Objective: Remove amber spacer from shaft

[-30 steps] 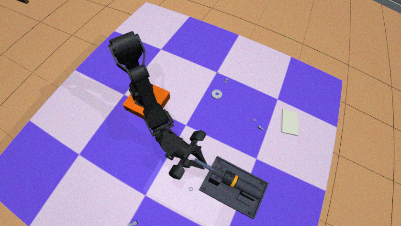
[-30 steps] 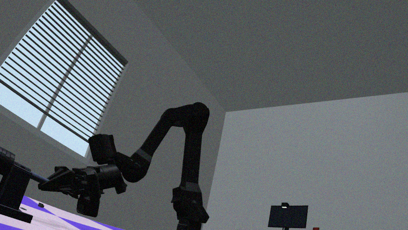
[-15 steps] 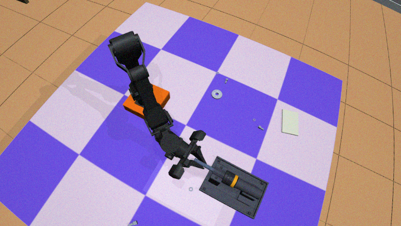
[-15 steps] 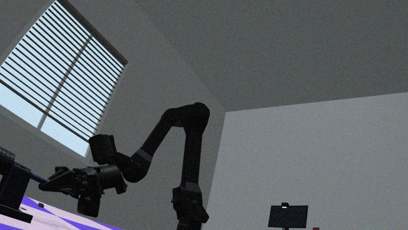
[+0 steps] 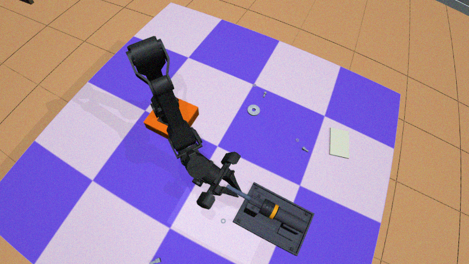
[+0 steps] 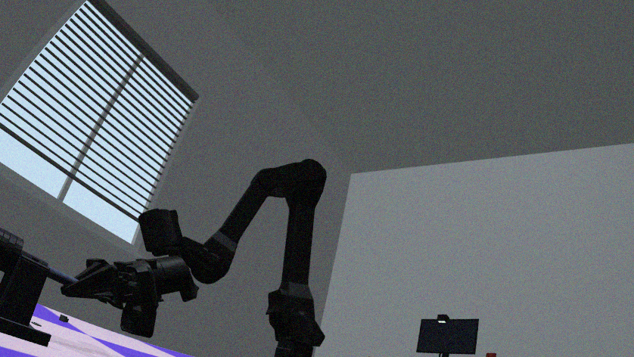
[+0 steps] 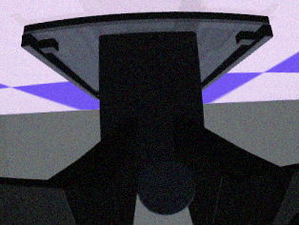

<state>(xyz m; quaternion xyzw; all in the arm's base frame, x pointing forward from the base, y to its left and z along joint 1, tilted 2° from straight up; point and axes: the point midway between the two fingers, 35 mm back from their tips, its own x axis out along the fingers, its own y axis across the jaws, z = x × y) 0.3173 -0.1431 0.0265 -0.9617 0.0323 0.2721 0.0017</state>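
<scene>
Right now the shaft is 40 mm ahead of my gripper tip and 20 mm above it. Round my gripper tip: amber spacer 110 mm ahead, 20 mm above, 10 mm to the right; pale card 370 mm to the left, 270 mm ahead, 60 mm below.
</scene>
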